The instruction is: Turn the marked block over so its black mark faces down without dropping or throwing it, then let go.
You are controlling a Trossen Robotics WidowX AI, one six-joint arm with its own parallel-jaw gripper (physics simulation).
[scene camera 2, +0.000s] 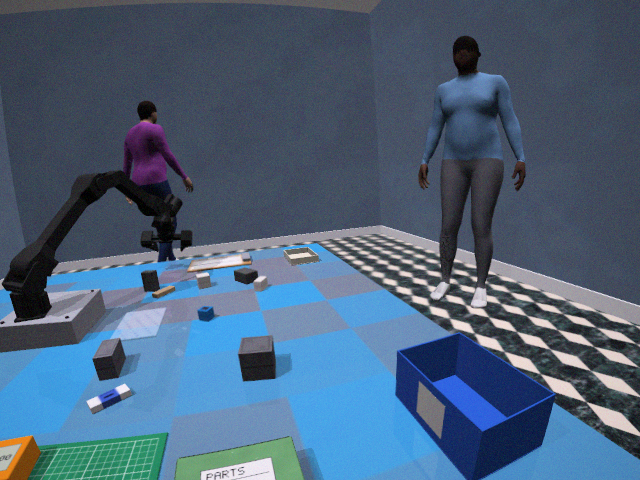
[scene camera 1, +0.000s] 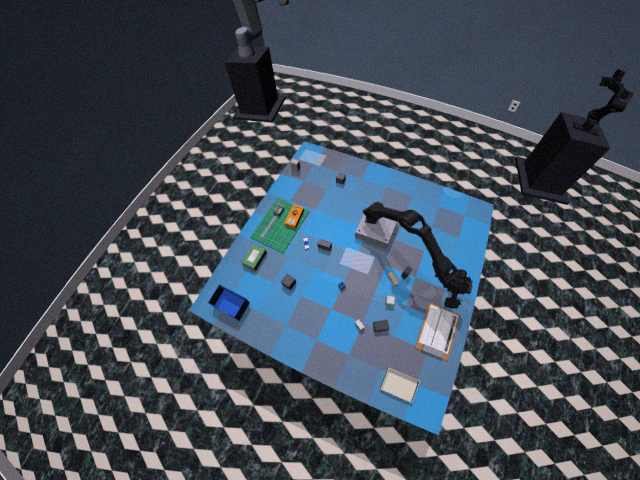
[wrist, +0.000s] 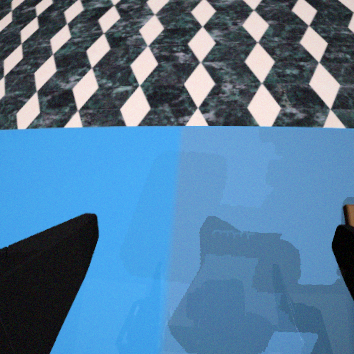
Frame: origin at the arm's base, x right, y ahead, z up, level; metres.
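Seen in the pictures: gripper, fingertip midpoint: (scene camera 2: 169, 250) (scene camera 1: 462, 295) (wrist: 216, 231); arm's base at its link origin: (scene camera 2: 33, 314) (scene camera 1: 371, 218).
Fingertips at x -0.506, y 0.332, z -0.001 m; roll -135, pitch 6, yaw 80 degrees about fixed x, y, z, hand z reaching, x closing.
Observation:
Offsets run from my fingertips to a thing's middle.
My gripper (scene camera 1: 453, 303) (scene camera 2: 167, 243) (wrist: 216, 231) is open and empty, above the mat beside the orange-edged tray. Which block is the marked one I cannot tell for sure. A small blue block {dx +0.585, dy +0.057, dz -0.048 m} (scene camera 1: 341, 285) (scene camera 2: 205, 313) has a dark spot on its top and sits on the mat, well away from the gripper. Two small white blocks, one {dx +0.341, dy +0.085, dz -0.042 m} (scene camera 1: 390, 300) (scene camera 2: 203, 280) nearer the arm and the other {dx +0.461, dy +0.231, dz -0.046 m} (scene camera 1: 359, 325) (scene camera 2: 260, 283) beside a dark block {dx +0.363, dy +0.213, dz -0.044 m} (scene camera 1: 381, 326) (scene camera 2: 245, 274), show no clear mark. No block shows in the wrist view.
An orange-edged tray {dx +0.087, dy +0.179, dz -0.052 m} (scene camera 1: 420, 338) is close to the gripper. A tan stick {dx +0.341, dy -0.036, dz -0.054 m} (scene camera 1: 392, 278) (scene camera 2: 163, 291) and an upright dark block {dx +0.282, dy -0.073, dz -0.030 m} (scene camera 1: 406, 272) (scene camera 2: 150, 280) stand nearer the base. A cream tray {dx +0.234, dy +0.456, dz -0.048 m} (scene camera 1: 400, 385) (scene camera 2: 301, 255) and a blue bin {dx +1.097, dy +0.285, dz -0.023 m} (scene camera 1: 229, 302) (scene camera 2: 511, 445) are farther off.

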